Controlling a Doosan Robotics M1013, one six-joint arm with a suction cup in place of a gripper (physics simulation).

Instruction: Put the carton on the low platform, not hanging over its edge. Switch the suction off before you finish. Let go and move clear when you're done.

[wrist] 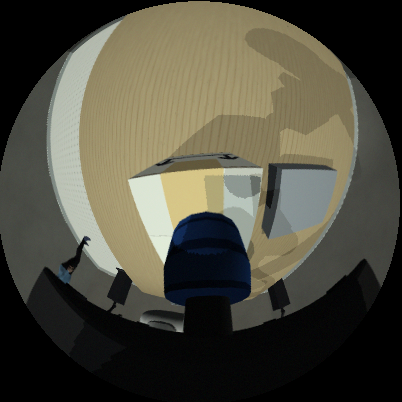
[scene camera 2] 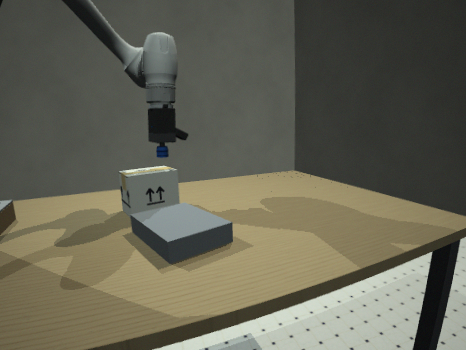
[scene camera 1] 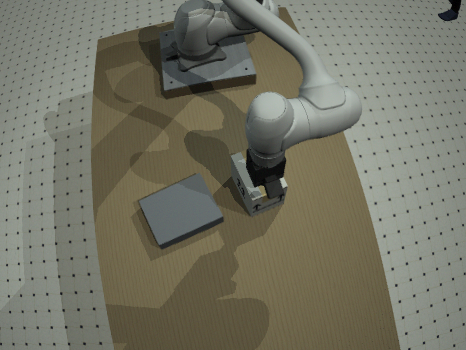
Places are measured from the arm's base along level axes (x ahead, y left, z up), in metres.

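Where they show: end effector, tool point: (wrist: pixel 205 239) (scene camera 2: pixel 162 156); arm's base, origin of the base link: (scene camera 1: pixel 197 50).
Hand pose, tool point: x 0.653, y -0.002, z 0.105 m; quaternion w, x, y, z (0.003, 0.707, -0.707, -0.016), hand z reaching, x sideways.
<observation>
Each offset is from my tool point to the top centre of the thing. Level surfaces: height alone.
The white carton @(dx -0.050, dy +0.007, dz -0.039 m) (scene camera 1: pixel 242 184) (scene camera 2: pixel 150 196) (wrist: pixel 192 192), with tan tape on top and black arrows on its sides, stands upright on the table. The low grey platform @(dx -0.053, dy -0.246, dz -0.122 m) (scene camera 1: pixel 180 212) (scene camera 2: pixel 182 222) (wrist: pixel 306 197) lies beside it, a small gap away, with its top bare. My suction gripper, with its blue cup (scene camera 2: pixel 162 155) (wrist: pixel 207 250), points down above the carton's top. In the scene camera 2 view a gap shows between cup and carton, so it is open and holds nothing. In the scene camera 1 view the black gripper body hides the cup and part of the carton's top.
The arm's base stands on a grey mounting plate (scene camera 1: pixel 235 72) at the far end of the wooden table @(dz -0.170 m) (scene camera 1: pixel 320 280) (scene camera 2: pixel 320 265). A person (wrist: pixel 65 272) shows at the left in the wrist view, beyond the table. Arm shadows cross the table.
</observation>
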